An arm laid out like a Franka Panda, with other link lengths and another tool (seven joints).
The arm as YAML. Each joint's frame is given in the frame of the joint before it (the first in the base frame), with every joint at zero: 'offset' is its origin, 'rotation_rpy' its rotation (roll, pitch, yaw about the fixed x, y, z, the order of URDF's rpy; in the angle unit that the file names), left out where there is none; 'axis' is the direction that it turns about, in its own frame. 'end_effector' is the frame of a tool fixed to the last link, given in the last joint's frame.
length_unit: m
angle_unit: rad
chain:
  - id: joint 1
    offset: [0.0, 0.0, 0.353]
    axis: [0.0, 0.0, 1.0]
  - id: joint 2
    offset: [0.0, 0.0, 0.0]
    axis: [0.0, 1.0, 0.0]
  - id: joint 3
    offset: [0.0, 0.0, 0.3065]
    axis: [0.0, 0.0, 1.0]
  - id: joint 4
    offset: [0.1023, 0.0, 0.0]
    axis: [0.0, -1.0, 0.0]
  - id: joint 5
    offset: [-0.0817, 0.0, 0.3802]
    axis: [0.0, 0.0, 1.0]
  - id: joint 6
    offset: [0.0, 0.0, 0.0]
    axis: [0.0, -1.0, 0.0]
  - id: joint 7
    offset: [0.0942, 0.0, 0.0]
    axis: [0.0, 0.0, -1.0]
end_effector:
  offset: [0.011, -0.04, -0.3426]
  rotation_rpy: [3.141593, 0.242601, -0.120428]
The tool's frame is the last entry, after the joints.
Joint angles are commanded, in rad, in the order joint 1, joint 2, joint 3, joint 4, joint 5, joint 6, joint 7. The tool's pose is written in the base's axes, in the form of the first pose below.
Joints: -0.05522 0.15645 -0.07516 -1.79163 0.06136 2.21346 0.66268
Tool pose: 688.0 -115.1 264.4; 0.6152 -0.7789 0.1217; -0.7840 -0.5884 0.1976; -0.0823 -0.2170 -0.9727
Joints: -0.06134 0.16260 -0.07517 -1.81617 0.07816 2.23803 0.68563
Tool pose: 684.4 -115.3 250.2; 0.5860 -0.8006 0.1250; -0.8039 -0.5551 0.2137; -0.1017 -0.2257 -0.9689
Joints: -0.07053 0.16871 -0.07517 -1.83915 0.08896 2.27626 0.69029
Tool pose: 685.4 -120.5 239.5; 0.5702 -0.8096 0.1392; -0.8151 -0.5365 0.2187; -0.1024 -0.2382 -0.9658
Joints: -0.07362 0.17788 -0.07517 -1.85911 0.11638 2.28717 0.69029
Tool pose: 679.9 -116.5 223.7; 0.5553 -0.8216 0.1290; -0.8212 -0.5171 0.2415; -0.1317 -0.2400 -0.9618
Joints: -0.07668 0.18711 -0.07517 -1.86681 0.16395 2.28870 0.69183
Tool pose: 676.8 -108.2 213.0; 0.5320 -0.8371 0.1275; -0.8289 -0.4843 0.2799; -0.1726 -0.2546 -0.9515
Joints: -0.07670 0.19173 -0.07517 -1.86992 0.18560 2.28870 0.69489
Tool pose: 675.4 -103.4 208.1; 0.5202 -0.8446 0.1266; -0.8321 -0.4679 0.2977; -0.1922 -0.2602 -0.9462
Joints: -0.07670 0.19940 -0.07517 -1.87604 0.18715 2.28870 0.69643
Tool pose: 671.7 -102.6 199.7; 0.5156 -0.8491 0.1144; -0.8327 -0.4652 0.3004; -0.2019 -0.2502 -0.9469
